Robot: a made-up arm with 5 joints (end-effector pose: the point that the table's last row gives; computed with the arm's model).
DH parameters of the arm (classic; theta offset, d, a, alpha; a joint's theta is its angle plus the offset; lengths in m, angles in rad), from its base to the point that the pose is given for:
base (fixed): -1.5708 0.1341 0 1.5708
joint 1: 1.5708 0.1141 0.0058 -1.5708
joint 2: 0 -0.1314 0.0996 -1.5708
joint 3: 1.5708 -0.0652 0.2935 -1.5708
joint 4: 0 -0.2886 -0.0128 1.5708
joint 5: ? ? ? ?
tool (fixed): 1.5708 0.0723 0 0
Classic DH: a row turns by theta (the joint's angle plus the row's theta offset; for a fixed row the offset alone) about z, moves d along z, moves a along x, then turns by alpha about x.
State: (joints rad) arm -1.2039 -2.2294 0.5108 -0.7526 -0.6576
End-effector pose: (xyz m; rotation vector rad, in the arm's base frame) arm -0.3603 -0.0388 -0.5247 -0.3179 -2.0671 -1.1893
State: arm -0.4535 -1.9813 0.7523 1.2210 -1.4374
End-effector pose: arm -0.3239 -0.5427 -0.2238 0.5509 -0.5823 -0.9544
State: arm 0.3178 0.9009 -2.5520 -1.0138 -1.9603
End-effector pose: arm -0.3113 0.2707 0.1173 0.7216 -0.0017 -1.6614
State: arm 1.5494 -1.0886 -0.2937 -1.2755 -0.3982
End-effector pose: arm -0.6162 0.2968 0.4448 -2.4870 -0.1249 1.6679
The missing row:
joint 5: 0 0.0166 0.1477 1.5708
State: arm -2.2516 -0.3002 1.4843 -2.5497 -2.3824
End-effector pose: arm -0.1928 0.5718 -0.0522 0.2386 -0.2269 -2.8793
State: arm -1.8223 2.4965 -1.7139 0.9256 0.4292
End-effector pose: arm 0.2984 0.1877 0.4046 0.5537 -0.0179 1.6030
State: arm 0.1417 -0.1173 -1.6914 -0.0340 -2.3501
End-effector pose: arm -0.1894 0.2473 0.2813 2.0988 -0.0420 0.0921
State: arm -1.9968 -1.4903 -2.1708 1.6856 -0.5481
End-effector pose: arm -0.2322 -0.0458 0.5431 0.8996 -1.2963 2.6370
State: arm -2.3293 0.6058 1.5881 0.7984 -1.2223
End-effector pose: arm -0.2499 0.4953 -0.1935 2.1202 1.0058 1.5382
